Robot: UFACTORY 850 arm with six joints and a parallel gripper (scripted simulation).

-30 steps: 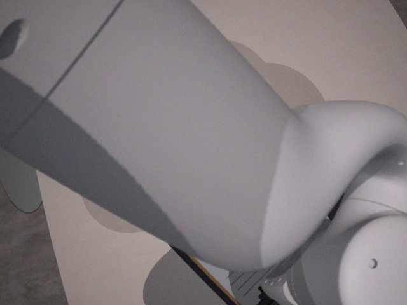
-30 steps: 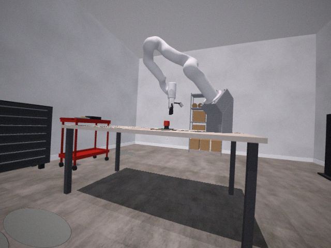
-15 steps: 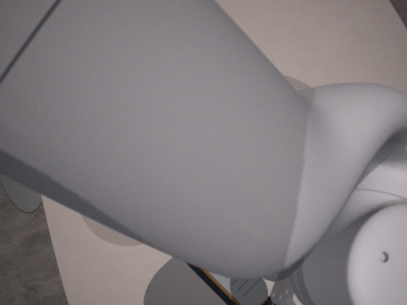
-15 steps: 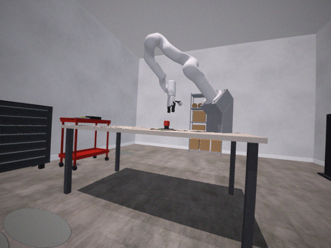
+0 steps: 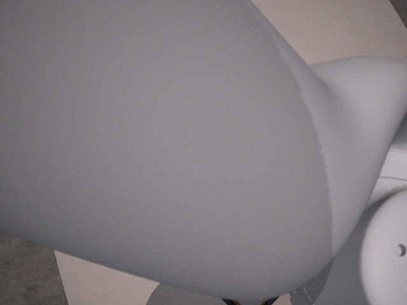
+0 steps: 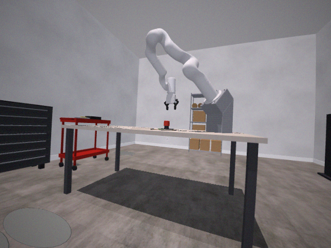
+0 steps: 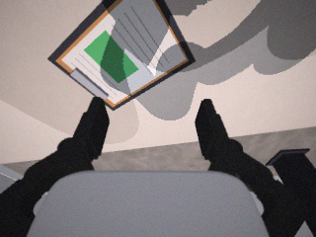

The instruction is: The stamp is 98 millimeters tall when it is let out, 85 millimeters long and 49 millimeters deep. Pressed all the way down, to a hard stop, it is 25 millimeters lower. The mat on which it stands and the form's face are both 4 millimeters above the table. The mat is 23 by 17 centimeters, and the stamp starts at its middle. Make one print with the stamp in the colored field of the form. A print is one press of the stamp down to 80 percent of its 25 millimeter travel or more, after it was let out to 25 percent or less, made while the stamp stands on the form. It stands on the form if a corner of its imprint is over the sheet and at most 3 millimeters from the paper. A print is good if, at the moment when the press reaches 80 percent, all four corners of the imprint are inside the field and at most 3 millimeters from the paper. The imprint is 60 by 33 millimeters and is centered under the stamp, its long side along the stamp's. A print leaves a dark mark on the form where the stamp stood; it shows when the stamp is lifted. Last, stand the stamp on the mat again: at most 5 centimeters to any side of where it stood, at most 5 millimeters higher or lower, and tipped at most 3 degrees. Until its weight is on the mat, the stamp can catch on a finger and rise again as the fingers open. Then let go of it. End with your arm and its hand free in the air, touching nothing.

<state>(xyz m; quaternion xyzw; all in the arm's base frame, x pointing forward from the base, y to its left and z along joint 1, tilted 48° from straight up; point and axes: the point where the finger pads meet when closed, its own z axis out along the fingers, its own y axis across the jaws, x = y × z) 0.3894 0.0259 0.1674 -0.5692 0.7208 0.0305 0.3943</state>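
Right now the red stamp is 230 mm to the right of my hand, 170 mm below it and 160 mm ahead of it. From my hand the other things lie so: form (210 mm below, 70 mm ahead, 60 mm to the left); then dark mat (230 mm to the right, 220 mm below, 160 mm ahead); then dark stamp base (230 mm to the right, 200 mm below, 160 mm ahead).
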